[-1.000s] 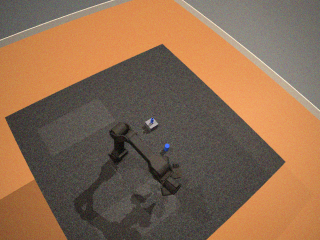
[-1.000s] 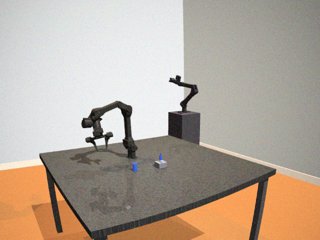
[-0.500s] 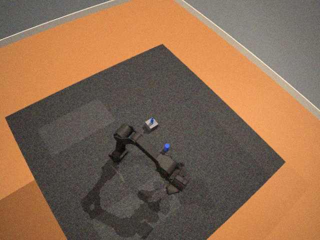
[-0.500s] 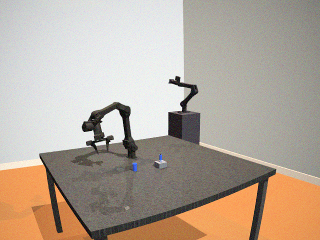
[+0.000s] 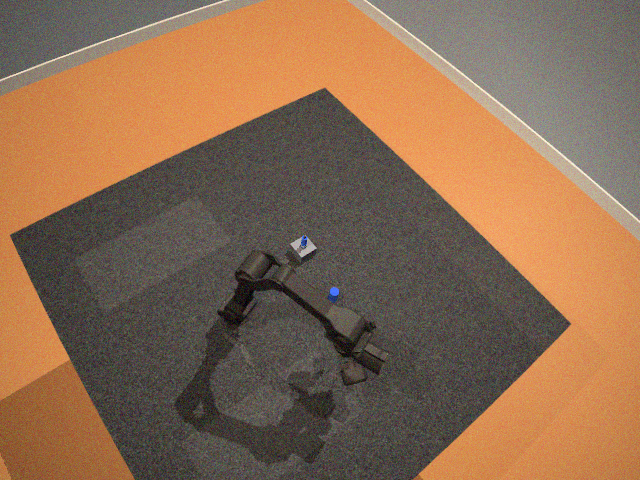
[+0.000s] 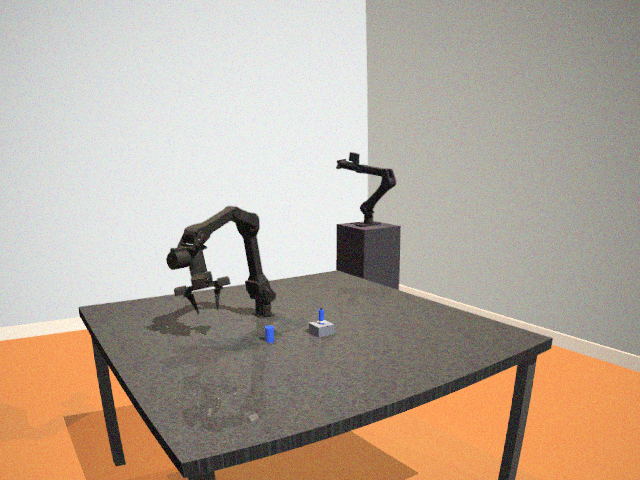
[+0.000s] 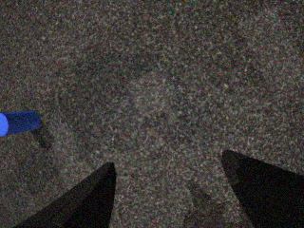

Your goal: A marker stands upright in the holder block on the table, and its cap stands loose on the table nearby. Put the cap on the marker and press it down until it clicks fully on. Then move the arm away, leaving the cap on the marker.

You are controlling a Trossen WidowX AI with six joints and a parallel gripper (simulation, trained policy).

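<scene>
Now: the blue cap 170 mm to the left of my gripper tip, 100 mm ahead of it and 70 mm below it. Round my gripper tip: blue marker: 350 mm to the left, 130 mm ahead, 30 mm below; then grey holder block: 350 mm to the left, 130 mm ahead, 80 mm below.
</scene>
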